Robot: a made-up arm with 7 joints. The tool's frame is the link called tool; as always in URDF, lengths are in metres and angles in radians. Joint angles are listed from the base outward.
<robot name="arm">
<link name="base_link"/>
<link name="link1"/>
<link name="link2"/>
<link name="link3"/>
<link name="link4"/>
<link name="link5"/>
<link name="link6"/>
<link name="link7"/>
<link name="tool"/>
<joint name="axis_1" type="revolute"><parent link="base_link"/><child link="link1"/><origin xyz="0.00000 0.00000 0.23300" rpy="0.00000 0.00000 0.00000"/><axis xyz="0 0 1"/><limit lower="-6.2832" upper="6.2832"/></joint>
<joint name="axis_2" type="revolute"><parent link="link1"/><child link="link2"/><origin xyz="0.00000 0.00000 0.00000" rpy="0.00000 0.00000 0.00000"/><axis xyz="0 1 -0.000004"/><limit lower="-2.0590" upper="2.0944"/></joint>
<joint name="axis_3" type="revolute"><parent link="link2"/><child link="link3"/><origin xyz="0.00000 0.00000 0.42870" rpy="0.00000 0.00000 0.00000"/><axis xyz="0 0 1"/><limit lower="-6.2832" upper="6.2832"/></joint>
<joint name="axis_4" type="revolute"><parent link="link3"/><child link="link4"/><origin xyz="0.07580 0.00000 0.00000" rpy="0.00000 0.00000 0.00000"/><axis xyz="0 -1 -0.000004"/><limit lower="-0.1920" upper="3.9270"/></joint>
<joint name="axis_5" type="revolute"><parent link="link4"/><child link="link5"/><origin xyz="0.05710 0.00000 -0.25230" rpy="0.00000 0.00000 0.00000"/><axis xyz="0 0.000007 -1"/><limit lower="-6.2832" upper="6.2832"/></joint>
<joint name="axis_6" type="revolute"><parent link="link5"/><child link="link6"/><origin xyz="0.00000 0.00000 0.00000" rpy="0.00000 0.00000 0.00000"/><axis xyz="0 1 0.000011"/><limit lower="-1.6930" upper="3.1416"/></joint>
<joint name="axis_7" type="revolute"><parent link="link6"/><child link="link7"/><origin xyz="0.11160 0.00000 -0.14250" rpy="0.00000 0.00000 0.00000"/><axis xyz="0 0.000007 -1"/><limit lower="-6.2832" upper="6.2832"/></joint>
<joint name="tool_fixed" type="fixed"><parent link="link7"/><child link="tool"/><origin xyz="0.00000 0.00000 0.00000" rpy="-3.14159 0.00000 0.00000"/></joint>
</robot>
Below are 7 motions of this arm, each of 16 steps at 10 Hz.
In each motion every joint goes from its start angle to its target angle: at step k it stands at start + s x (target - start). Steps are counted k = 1, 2, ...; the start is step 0. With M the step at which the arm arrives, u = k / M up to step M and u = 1 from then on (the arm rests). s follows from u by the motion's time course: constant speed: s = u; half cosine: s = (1 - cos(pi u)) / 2; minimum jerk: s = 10 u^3 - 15 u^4 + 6 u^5.
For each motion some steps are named. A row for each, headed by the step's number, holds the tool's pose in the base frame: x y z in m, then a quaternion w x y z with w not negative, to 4 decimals.
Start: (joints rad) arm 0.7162 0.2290 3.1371 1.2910 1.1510 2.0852 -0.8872
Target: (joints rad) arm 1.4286 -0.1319 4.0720 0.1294 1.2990 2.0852 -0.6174
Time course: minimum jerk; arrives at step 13
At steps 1, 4, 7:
1: -0.0845 -0.2909 0.6362 0.1911 -0.6644 0.4706 -0.5483
4: 0.0009 -0.3182 0.5658 0.3775 -0.6407 0.4267 -0.5147
7: 0.1901 -0.2193 0.4371 0.7310 -0.5283 0.3397 -0.2666

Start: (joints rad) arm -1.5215 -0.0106 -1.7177 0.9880 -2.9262 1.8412 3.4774
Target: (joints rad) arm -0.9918 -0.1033 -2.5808 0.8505 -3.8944 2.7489 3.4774
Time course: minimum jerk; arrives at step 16
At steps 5, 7, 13, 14, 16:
5: -0.4451 0.0900 0.6815 0.9922 -0.0520 -0.0807 0.0794
7: -0.4262 0.0883 0.6883 0.9938 0.0357 -0.0290 0.1016
13: -0.3602 0.0713 0.6637 0.9407 0.2200 0.0916 0.2414
14: -0.3557 0.0707 0.6609 0.9356 0.2269 0.0976 0.2524
16: -0.3534 0.0704 0.6596 0.9330 0.2302 0.1006 0.2579

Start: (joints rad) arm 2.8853 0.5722 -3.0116 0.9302 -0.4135 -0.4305 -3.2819
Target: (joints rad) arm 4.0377 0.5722 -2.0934 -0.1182 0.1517 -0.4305 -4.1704
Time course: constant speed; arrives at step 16
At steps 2, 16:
2: 0.1962 0.1432 0.7580 0.7451 -0.3049 0.5667 -0.1755
16: -0.1073 0.1945 0.3713 0.3845 -0.9119 0.1121 -0.0896

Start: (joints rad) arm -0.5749 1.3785 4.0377 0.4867 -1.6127 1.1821 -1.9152
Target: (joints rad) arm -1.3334 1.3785 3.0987 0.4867 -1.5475 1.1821 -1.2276
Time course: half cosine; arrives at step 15
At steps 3, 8, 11, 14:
3: -0.0716 -0.1584 0.5324 0.7689 -0.3224 0.1698 0.5254
8: -0.0127 -0.0429 0.5737 0.6963 -0.2358 0.4750 0.4836
11: 0.0603 -0.0082 0.5697 0.6321 -0.0953 0.6253 0.4476
14: 0.1043 -0.0057 0.5579 0.5911 0.0038 0.6855 0.4251

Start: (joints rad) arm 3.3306 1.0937 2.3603 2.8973 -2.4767 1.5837 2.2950
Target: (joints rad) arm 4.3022 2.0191 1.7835 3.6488 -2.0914 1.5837 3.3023
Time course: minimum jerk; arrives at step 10
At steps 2, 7, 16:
2: -0.7415 -0.2375 0.4976 0.1474 -0.8060 -0.5190 0.2435
7: -0.4594 -0.4561 -0.1393 0.2500 -0.9035 -0.3239 -0.1274
16: -0.3828 -0.4255 -0.2133 0.3423 -0.8935 -0.2640 -0.1218

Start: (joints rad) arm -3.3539 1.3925 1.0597 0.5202 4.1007 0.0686 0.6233
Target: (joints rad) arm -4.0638 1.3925 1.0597 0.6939 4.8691 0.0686 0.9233
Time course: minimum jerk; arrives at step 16
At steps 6, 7, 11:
6: -0.2250 -0.2442 0.1831 0.0772 0.5965 -0.6157 0.5090
7: -0.2573 -0.2330 0.1811 0.0717 0.5325 -0.6740 0.5070
11: -0.3790 -0.1452 0.1685 0.0512 0.2259 -0.8341 0.5007

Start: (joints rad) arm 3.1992 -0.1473 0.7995 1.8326 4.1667 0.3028 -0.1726
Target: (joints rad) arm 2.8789 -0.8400 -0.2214 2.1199 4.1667 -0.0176 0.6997
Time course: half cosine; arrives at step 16
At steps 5, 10, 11, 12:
5: -0.1720 -0.3041 0.8912 0.5890 0.3971 -0.1174 -0.6940
10: -0.0058 -0.1262 0.9785 0.6051 0.1527 -0.1582 -0.7652
11: 0.0421 -0.1009 0.9827 0.6078 0.1049 -0.1534 -0.7721
12: 0.0872 -0.0817 0.9823 0.6098 0.0632 -0.1461 -0.7764

